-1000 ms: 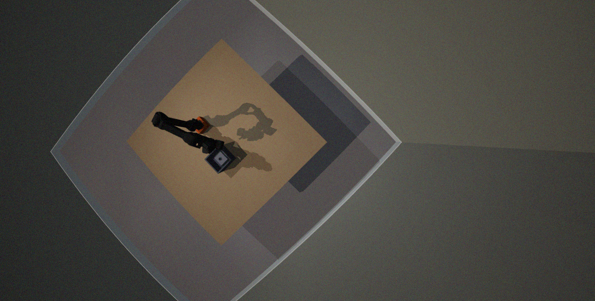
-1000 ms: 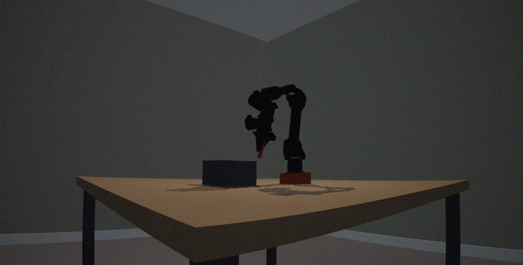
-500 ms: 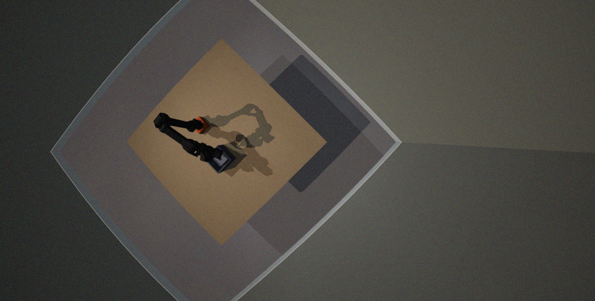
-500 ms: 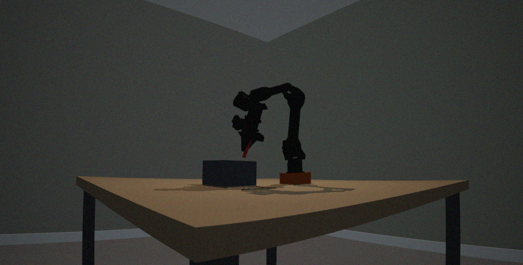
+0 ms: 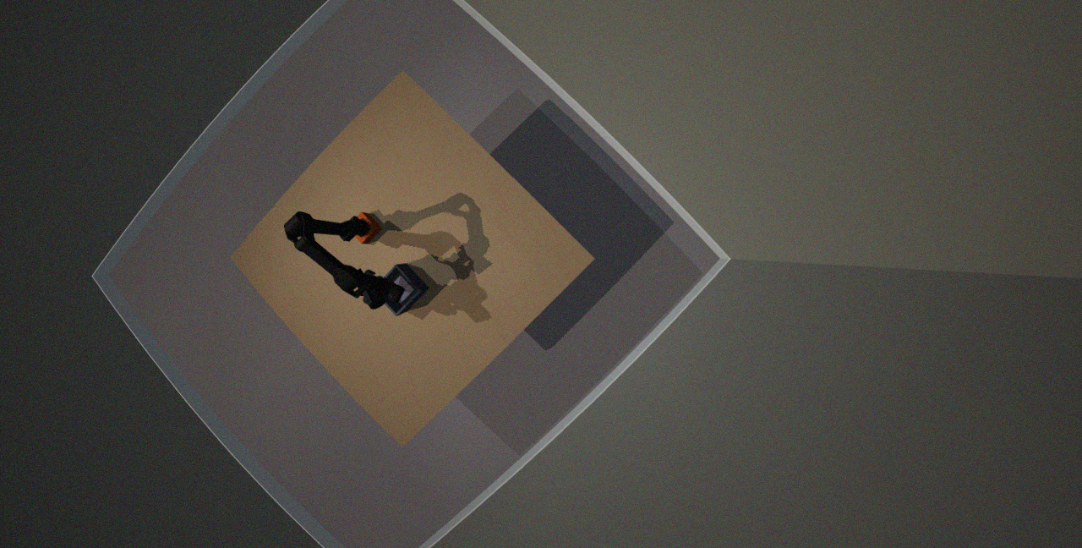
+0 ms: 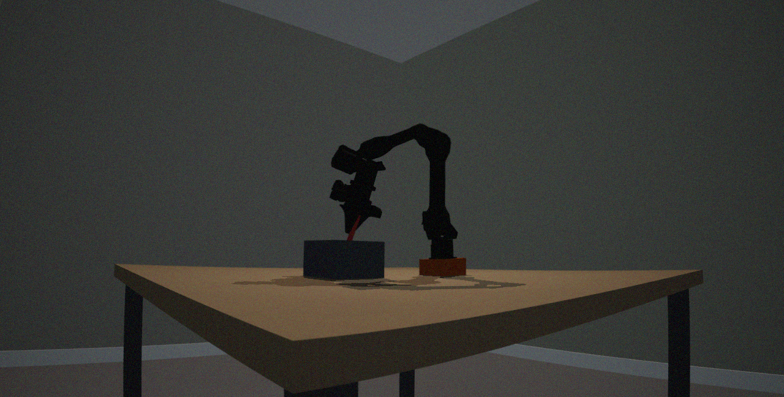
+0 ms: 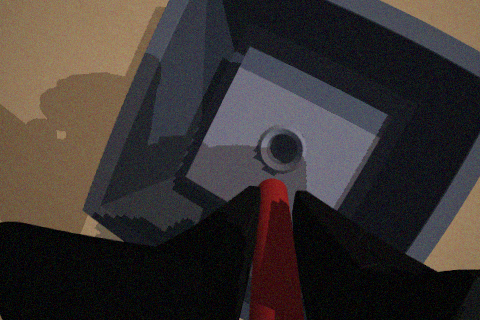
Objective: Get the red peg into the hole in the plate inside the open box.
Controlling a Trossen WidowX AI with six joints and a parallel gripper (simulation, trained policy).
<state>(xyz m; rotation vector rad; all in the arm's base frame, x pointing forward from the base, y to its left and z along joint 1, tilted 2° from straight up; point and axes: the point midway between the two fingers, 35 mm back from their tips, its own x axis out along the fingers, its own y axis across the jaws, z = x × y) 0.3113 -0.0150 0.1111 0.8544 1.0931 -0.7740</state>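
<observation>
Now: gripper tip 10 mm past the red peg, 10 mm to the right of it and 10 mm below it. Also, from my gripper tip: dark blue box 10 mm ahead, 10 mm to the right, 90 mm below; then light grey plate 10 mm ahead, 10 mm to the right, 70 mm below.
</observation>
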